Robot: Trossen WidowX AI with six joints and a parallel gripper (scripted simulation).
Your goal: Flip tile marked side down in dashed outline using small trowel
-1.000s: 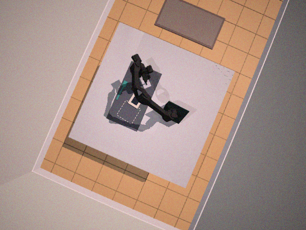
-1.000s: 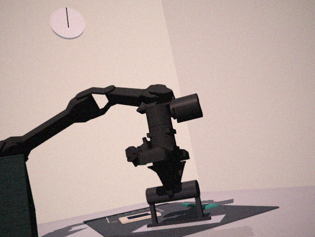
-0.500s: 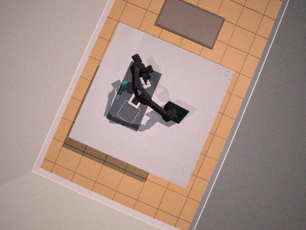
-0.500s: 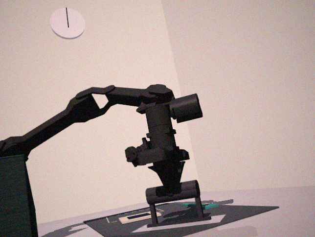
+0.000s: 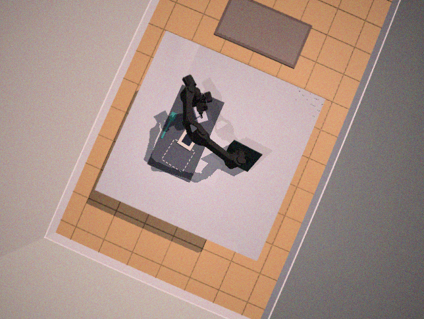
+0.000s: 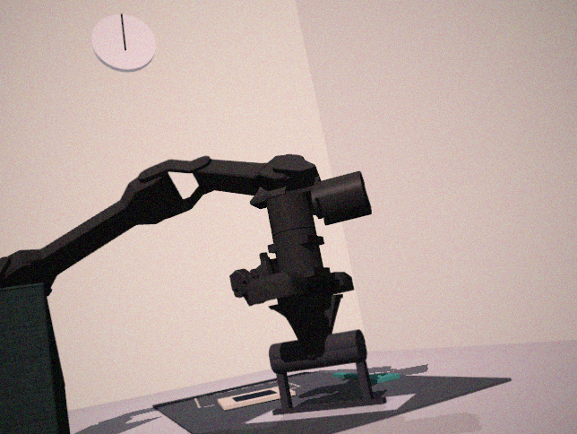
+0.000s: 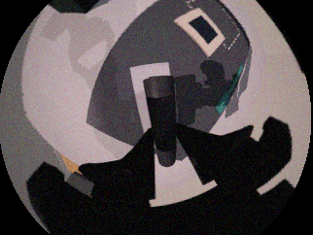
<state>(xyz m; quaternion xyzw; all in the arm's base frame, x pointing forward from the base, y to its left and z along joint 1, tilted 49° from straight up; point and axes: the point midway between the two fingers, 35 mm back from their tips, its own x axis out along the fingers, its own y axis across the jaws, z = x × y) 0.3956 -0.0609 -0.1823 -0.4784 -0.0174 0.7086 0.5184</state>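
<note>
My gripper tip is now 30 mm above the trowel, 20 mm to the right of it and 20 mm past it. From my gripper tip the other things lie so: teal object (190 mm to the left, 140 mm ahead, 60 mm below); then cream tile (250 mm to the left, 60 mm below, 40 mm behind); then dark mat (210 mm to the left, 90 mm below).
</note>
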